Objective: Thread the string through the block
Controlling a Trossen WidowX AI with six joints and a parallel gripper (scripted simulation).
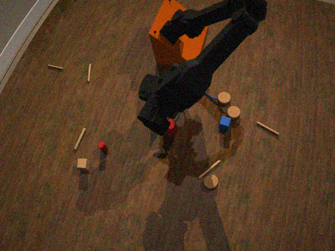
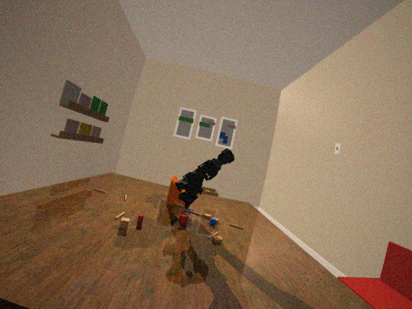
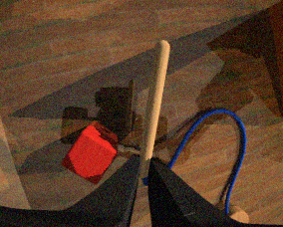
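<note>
Right now the red cube is 40 mm ahead of my gripper tip and 40 mm below it. From my gripper tip the other things lie so: thin wooden stick 10 mm to the right; then blue cube 30 mm behind, 150 mm to the left, 40 mm below; then round wooden button 110 mm behind, 120 mm to the left, 50 mm below.
</note>
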